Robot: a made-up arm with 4 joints.
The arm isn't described. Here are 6 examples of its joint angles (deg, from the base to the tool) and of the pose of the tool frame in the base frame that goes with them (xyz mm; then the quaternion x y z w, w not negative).
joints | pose
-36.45 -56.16 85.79 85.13 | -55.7 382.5 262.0 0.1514 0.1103 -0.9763 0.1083
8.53 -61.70 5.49 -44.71 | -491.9 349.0 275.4 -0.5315 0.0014 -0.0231 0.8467
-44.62 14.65 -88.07 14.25 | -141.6 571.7 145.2 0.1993 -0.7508 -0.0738 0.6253
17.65 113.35 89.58 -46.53 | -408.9 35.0 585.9 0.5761 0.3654 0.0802 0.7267
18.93 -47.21 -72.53 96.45 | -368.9 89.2 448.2 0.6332 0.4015 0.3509 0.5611
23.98 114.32 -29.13 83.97 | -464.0 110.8 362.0 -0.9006 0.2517 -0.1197 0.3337
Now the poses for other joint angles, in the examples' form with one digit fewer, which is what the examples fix.
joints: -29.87 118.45 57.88 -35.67
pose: -367 403 460 0.658 -0.054 -0.322 0.679
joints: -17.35 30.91 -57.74 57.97
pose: -391 405 339 0.726 -0.387 0.048 0.567
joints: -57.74 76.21 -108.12 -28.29
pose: 10 552 307 -0.095 0.942 0.273 0.170
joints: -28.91 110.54 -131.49 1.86
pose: -199 458 440 -0.147 0.883 0.241 0.375
